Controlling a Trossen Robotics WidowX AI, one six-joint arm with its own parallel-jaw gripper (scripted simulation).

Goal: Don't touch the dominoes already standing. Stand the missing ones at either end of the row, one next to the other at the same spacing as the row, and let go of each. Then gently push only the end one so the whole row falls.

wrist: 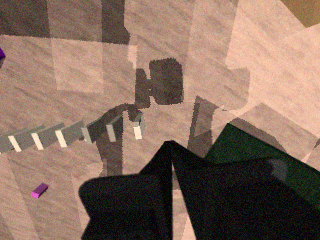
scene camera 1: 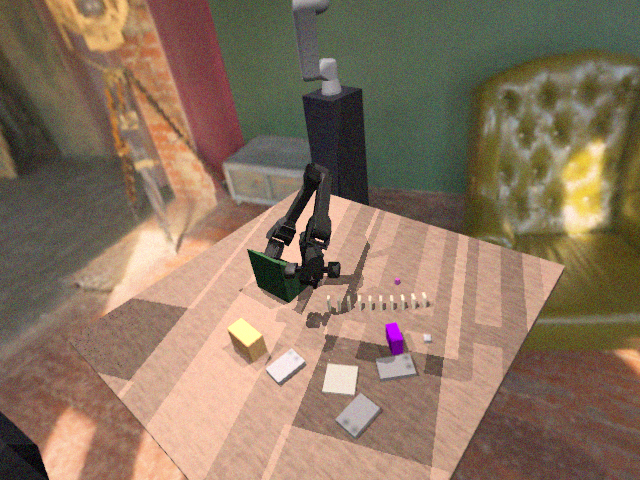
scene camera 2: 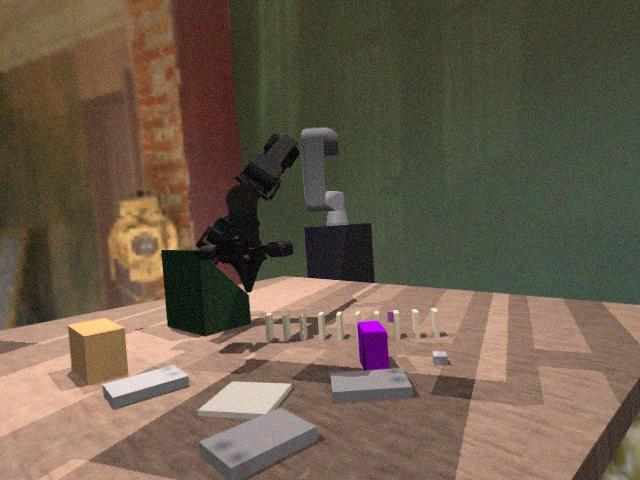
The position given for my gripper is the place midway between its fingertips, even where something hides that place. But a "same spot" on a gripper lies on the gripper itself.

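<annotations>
You'd find my gripper in the wrist view (169,144), and it's in scene camera 1 and scene camera 2 as well. On my gripper, (scene camera 1: 306,277) and (scene camera 2: 228,237) are the same spot. There's also a white slab, which scene camera 1 and scene camera 2 show, but in the wrist view it's out of frame. For the slab, (scene camera 2: 246,400) and (scene camera 1: 341,383) are the same spot again.
</annotations>
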